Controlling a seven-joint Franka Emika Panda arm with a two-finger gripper.
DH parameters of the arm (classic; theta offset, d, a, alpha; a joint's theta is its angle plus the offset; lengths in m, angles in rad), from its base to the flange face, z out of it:
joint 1: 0 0.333 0 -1.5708
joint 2: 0 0 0 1.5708
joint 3: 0 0.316 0.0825 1.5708
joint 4: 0 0 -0.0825 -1.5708
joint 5: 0 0.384 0 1.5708
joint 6: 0 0 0.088 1.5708
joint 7: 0 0.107 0 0
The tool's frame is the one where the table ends.
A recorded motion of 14 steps. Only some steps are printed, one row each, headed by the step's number.
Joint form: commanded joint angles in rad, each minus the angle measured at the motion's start. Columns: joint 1, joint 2, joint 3, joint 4, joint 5, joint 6, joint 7.
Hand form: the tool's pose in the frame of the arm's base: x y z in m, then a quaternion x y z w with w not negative. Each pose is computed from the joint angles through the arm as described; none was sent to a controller.
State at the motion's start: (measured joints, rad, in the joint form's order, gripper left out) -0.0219 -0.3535 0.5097 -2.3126 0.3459 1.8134 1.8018
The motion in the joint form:
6: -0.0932 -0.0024 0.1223 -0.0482 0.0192 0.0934 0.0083
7: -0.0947 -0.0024 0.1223 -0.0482 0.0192 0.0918 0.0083
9: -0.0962 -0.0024 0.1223 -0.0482 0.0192 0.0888 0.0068
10: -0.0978 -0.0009 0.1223 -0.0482 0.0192 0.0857 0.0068
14: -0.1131 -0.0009 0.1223 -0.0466 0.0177 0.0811 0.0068
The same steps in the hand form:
6: 0.3647 0.2445 0.4251 0.73252 -0.67395 -0.08751 0.03940
7: 0.3649 0.2439 0.4250 0.73200 -0.67442 -0.08792 0.04003
9: 0.3649 0.2433 0.4248 0.73197 -0.67428 -0.08871 0.04121
10: 0.3651 0.2426 0.4241 0.73134 -0.67468 -0.09009 0.04292
14: 0.3685 0.2370 0.4244 0.72653 -0.67971 -0.09067 0.04383

